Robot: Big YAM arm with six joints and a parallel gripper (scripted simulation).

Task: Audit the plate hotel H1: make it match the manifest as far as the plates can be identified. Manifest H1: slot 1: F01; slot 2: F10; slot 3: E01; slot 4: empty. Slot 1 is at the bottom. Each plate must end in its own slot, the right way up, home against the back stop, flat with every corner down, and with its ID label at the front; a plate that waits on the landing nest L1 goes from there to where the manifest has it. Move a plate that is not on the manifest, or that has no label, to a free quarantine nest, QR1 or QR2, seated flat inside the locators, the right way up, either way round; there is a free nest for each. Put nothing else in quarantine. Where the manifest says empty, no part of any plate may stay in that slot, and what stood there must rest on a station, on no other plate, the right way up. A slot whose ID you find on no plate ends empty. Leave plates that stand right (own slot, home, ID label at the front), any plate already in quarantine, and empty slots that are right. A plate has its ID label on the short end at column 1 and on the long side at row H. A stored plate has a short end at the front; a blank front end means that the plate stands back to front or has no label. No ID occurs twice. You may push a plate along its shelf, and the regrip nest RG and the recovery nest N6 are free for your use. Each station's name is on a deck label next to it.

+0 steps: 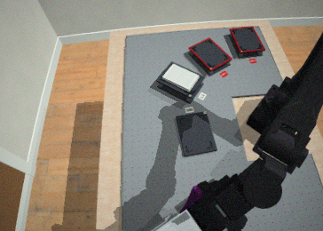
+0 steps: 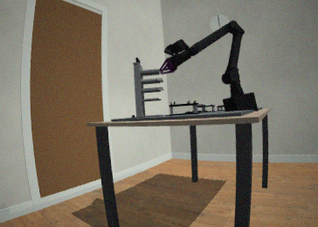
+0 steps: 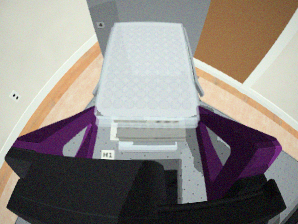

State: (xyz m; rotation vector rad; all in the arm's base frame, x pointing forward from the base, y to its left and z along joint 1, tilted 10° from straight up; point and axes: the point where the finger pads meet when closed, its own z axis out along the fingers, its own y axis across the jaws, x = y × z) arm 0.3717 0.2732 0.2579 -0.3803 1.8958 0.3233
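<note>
Now: hand 50 mm short of the pale plate and 20 mm to the right of it. The rest, counted from my hand: plate hotel: 130 mm ahead, 60 mm to the left, 110 mm below; then H1 deck label: 30 mm behind, 90 mm to the left, 260 mm below; then black nest: 100 mm behind, 50 mm to the right, 210 mm below.
</note>
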